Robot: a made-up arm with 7 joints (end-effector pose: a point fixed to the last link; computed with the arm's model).
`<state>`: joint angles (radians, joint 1 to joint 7).
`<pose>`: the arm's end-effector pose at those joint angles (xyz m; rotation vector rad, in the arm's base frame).
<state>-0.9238 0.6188 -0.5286 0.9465 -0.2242 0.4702 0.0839</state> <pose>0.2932 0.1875 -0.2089 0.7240 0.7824 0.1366</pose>
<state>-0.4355 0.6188 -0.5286 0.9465 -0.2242 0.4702 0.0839</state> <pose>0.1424 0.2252 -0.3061 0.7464 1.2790 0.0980</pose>
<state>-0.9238 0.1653 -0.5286 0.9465 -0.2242 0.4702 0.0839</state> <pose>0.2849 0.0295 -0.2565 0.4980 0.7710 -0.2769</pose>
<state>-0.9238 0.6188 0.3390 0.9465 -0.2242 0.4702 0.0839</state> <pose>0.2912 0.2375 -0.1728 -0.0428 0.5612 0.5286</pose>
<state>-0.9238 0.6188 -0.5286 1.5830 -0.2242 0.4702 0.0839</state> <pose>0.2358 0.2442 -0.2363 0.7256 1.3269 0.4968</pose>
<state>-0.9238 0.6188 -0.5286 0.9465 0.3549 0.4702 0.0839</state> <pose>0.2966 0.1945 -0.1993 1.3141 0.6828 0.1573</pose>
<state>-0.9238 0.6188 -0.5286 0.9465 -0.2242 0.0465 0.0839</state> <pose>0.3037 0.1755 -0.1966 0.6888 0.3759 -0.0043</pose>
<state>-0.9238 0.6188 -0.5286 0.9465 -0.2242 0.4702 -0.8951</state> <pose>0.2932 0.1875 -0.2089 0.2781 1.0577 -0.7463</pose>
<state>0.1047 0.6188 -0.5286 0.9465 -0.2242 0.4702 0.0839</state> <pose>-0.0588 0.2432 -0.3195 0.7355 1.8303 0.0449</pose>
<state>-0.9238 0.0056 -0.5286 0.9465 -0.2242 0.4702 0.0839</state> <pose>0.2709 -0.0273 -0.2594 0.4143 0.7604 -0.4199</pose>
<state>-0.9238 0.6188 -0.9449 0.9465 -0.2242 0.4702 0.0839</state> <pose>0.2797 0.1739 -0.2325 1.0885 0.8601 -0.0740</pose>
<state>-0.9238 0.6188 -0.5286 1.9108 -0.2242 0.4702 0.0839</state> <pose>0.1950 0.2619 -0.2367 0.7052 1.6030 0.6905</pose>
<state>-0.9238 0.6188 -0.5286 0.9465 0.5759 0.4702 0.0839</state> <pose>0.2983 0.1955 -0.1950 1.5374 0.6305 0.1634</pose>
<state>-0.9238 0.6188 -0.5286 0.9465 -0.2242 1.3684 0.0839</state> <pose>0.2550 0.2023 -0.2153 0.7274 1.6452 0.4502</pose>
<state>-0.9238 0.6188 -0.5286 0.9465 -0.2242 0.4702 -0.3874</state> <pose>0.2932 0.1875 -0.2089 0.5230 0.9327 -0.2892</pose>
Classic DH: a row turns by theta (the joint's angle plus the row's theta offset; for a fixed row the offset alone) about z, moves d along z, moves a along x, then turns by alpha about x. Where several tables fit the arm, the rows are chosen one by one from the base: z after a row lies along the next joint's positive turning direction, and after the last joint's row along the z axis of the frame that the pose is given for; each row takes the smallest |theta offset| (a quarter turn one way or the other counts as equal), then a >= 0, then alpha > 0; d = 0 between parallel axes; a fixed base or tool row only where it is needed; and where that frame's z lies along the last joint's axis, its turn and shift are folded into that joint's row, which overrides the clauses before.
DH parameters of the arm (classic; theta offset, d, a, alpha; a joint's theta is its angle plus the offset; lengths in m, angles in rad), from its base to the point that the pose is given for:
base (fixed): -0.071 0 0 -1.3004
joint 1: -1.3111 0.0517 -0.0188 -1.5708
joint 2: 1.2915 0 -0.0092 1.5708
joint 3: 1.5708 -0.2418 0.0176 -1.5708
joint 4: 1.5708 0.0012 0.0063 1.5708
joint 5: 0 0.0909 0 -1.5708
joint 6: -1.5708 0 0.0477 1.5708
joint 7: 0 0 0 0

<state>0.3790 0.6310 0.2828 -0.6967 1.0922 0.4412 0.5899</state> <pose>0.0196 0.2149 -0.1429 1.7791 -0.3887 0.8185</pose>
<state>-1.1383 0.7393 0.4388 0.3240 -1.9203 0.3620 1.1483</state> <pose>0.2959 0.2155 0.0111 -1.4030 0.2235 0.3485</pose>
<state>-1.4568 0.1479 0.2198 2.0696 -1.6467 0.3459 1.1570</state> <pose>0.3310 0.0132 -0.1765 -0.8473 1.8649 1.1579</pose>
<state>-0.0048 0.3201 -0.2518 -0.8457 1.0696 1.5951 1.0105</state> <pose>0.0599 0.1406 -0.2003 1.2153 0.2238 1.6907</pose>
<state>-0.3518 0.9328 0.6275 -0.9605 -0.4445 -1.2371 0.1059</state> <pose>0.0509 0.1919 -0.0383 0.4196 -2.4069 -0.6305</pose>
